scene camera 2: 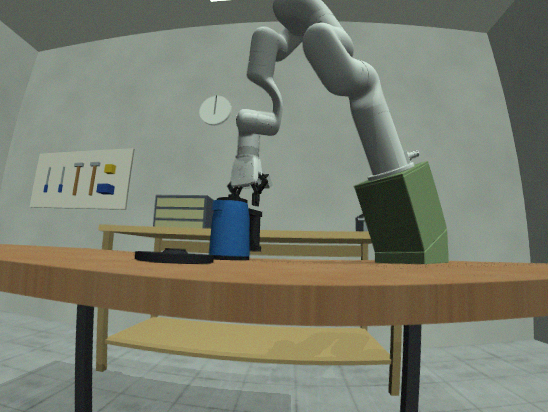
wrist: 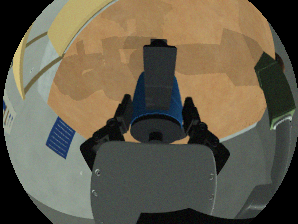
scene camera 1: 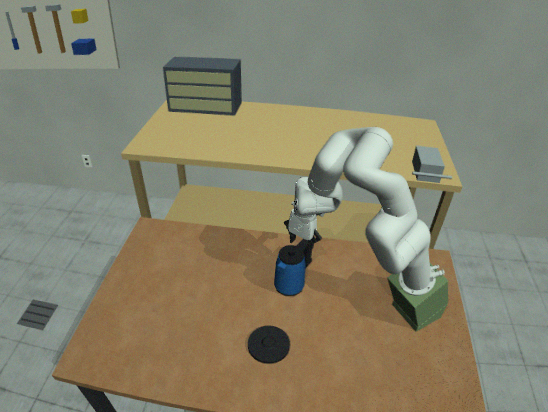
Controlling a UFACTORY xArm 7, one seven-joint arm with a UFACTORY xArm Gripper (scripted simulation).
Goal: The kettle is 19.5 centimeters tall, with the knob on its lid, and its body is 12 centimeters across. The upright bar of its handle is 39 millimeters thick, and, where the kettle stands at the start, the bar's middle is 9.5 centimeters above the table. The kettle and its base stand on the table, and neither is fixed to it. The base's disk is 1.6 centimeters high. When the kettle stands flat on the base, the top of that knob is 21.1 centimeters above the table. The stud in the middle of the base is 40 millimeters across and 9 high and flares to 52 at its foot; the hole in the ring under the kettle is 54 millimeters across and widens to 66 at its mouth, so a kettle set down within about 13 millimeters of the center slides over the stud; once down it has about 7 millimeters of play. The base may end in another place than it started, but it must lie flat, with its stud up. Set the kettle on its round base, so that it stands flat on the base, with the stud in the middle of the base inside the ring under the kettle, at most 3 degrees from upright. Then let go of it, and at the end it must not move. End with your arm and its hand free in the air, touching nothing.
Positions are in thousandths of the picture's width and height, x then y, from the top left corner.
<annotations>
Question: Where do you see a round black base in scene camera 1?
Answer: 490, 836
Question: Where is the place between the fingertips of my gripper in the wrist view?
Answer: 532, 462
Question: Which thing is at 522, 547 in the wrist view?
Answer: A blue kettle.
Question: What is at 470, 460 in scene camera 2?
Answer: My gripper.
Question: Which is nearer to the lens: the blue kettle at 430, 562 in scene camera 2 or the round black base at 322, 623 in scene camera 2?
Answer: The round black base.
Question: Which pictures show the blue kettle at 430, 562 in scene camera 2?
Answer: Scene camera 2, the wrist view and scene camera 1: all of them.
</annotations>
